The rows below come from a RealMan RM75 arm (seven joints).
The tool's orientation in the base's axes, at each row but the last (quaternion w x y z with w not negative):
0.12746 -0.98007 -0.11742 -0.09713
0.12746 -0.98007 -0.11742 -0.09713
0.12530 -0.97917 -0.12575 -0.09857
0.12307 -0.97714 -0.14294 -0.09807
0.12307 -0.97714 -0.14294 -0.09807
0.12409 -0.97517 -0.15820 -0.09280
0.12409 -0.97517 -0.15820 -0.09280
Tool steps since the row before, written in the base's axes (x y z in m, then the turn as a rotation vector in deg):
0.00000 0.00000 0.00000 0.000 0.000 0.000
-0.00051 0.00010 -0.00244 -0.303 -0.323 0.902
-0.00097 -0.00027 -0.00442 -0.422 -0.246 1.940
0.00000 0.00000 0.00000 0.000 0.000 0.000
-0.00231 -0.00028 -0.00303 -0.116 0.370 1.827
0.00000 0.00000 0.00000 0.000 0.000 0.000
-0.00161 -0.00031 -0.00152 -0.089 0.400 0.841
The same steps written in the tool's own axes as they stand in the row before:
0.00000 0.00000 0.00000 0.000 0.000 0.000
-0.00100 0.00033 0.00226 -0.157 0.022 -0.992
-0.00197 0.00097 0.00397 -0.019 -0.312 -1.976
0.00000 0.00000 0.00000 0.000 0.000 0.000
-0.00293 0.00020 0.00244 0.400 -0.767 -1.655
0.00000 0.00000 0.00000 0.000 0.000 0.000
-0.00192 0.00007 0.00113 0.216 -0.576 -0.705

